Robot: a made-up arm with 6 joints. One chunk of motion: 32 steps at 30 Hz.
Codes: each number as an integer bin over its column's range. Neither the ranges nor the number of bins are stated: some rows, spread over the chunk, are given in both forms.
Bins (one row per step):
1: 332 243 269 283 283 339
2: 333 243 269 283 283 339
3: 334 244 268 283 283 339
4: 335 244 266 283 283 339
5: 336 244 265 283 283 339
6: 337 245 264 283 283 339
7: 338 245 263 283 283 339
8: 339 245 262 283 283 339
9: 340 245 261 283 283 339
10: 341 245 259 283 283 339
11: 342 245 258 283 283 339
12: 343 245 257 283 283 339
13: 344 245 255 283 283 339
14: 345 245 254 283 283 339
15: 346 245 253 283 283 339
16: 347 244 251 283 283 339
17: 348 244 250 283 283 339
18: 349 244 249 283 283 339
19: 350 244 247 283 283 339
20: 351 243 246 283 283 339
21: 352 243 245 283 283 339
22: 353 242 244 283 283 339
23: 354 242 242 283 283 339
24: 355 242 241 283 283 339
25: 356 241 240 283 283 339
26: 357 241 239 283 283 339
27: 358 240 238 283 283 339
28: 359 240 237 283 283 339
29: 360 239 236 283 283 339
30: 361 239 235 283 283 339
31: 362 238 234 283 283 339
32: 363 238 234 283 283 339
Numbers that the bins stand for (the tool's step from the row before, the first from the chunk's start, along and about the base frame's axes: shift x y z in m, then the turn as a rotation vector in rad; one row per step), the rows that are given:
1: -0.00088 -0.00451 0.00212 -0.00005 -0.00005 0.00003
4: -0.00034 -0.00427 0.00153 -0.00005 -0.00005 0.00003
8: 0.00037 -0.00403 0.00076 -0.00005 -0.00005 0.00003
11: 0.00090 -0.00403 -0.00002 -0.00005 -0.00005 0.00003
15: 0.00162 -0.00403 -0.00098 -0.00005 -0.00005 0.00003
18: 0.00215 -0.00427 -0.00176 -0.00005 -0.00005 0.00003
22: 0.00286 -0.00475 -0.00273 -0.00005 -0.00005 0.00003
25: 0.00340 -0.00499 -0.00350 -0.00005 -0.00005 0.00003
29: 0.00411 -0.00547 -0.00428 -0.00005 -0.00005 0.00003
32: 0.00464 -0.00571 -0.00467 -0.00005 -0.00005 0.00003
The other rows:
2: -0.00070 -0.00451 0.00212 -0.00005 -0.00005 0.00003
3: -0.00052 -0.00427 0.00192 -0.00005 -0.00005 0.00003
5: -0.00016 -0.00427 0.00134 -0.00005 -0.00005 0.00003
6: 0.00001 -0.00403 0.00115 -0.00005 -0.00005 0.00003
7: 0.00019 -0.00403 0.00095 -0.00005 -0.00005 0.00003
9: 0.00055 -0.00403 0.00057 -0.00005 -0.00005 0.00003
10: 0.00073 -0.00403 0.00018 -0.00005 -0.00005 0.00003
12: 0.00108 -0.00403 -0.00021 -0.00005 -0.00005 0.00003
13: 0.00126 -0.00403 -0.00060 -0.00005 -0.00005 0.00003
14: 0.00144 -0.00403 -0.00079 -0.00005 -0.00005 0.00003
16: 0.00179 -0.00427 -0.00137 -0.00005 -0.00005 0.00003
17: 0.00197 -0.00427 -0.00157 -0.00005 -0.00005 0.00003
19: 0.00233 -0.00427 -0.00215 -0.00005 -0.00005 0.00003
20: 0.00251 -0.00451 -0.00234 -0.00005 -0.00005 0.00003
21: 0.00268 -0.00451 -0.00253 -0.00005 -0.00005 0.00003
23: 0.00304 -0.00475 -0.00312 -0.00005 -0.00005 0.00003
24: 0.00322 -0.00475 -0.00331 -0.00005 -0.00005 0.00003
26: 0.00358 -0.00499 -0.00370 -0.00005 -0.00005 0.00003
27: 0.00375 -0.00523 -0.00389 -0.00005 -0.00005 0.00003
28: 0.00393 -0.00523 -0.00408 -0.00005 -0.00005 0.00003
30: 0.00429 -0.00547 -0.00447 -0.00005 -0.00005 0.00003
31: 0.00447 -0.00571 -0.00467 -0.00005 -0.00005 0.00003

